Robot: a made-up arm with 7 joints. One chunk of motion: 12 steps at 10 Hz.
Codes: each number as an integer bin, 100 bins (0 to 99) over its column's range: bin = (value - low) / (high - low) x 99, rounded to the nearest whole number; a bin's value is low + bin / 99 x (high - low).
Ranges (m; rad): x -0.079..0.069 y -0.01..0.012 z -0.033..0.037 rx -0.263..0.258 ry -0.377..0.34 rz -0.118..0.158
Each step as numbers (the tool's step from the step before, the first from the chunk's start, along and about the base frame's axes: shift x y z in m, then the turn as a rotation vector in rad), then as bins.
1 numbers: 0.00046 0.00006 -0.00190 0.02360 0.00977 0.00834
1 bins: 53 45 44 54 53 45
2 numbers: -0.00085 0.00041 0.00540 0.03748 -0.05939 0.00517
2 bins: 52 47 54 57 44 44
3 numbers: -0.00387 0.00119 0.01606 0.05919 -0.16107 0.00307
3 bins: 50 50 69 61 30 43
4 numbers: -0.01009 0.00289 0.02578 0.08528 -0.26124 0.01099
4 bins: 46 58 83 66 16 46
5 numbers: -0.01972 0.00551 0.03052 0.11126 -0.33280 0.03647
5 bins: 40 70 90 71 6 55
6 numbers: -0.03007 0.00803 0.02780 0.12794 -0.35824 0.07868
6 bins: 33 81 86 74 3 71
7 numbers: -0.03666 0.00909 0.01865 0.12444 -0.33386 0.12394
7 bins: 28 86 73 74 6 87
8 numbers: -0.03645 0.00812 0.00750 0.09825 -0.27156 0.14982
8 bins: 28 82 57 69 15 96
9 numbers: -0.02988 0.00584 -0.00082 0.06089 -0.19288 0.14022
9 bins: 33 71 46 62 25 93
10 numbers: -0.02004 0.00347 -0.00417 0.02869 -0.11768 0.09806
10 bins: 39 61 41 55 36 77
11 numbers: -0.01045 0.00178 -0.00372 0.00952 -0.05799 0.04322
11 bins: 46 53 41 52 44 58
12 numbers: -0.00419 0.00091 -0.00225 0.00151 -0.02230 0.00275
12 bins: 50 49 43 50 49 43
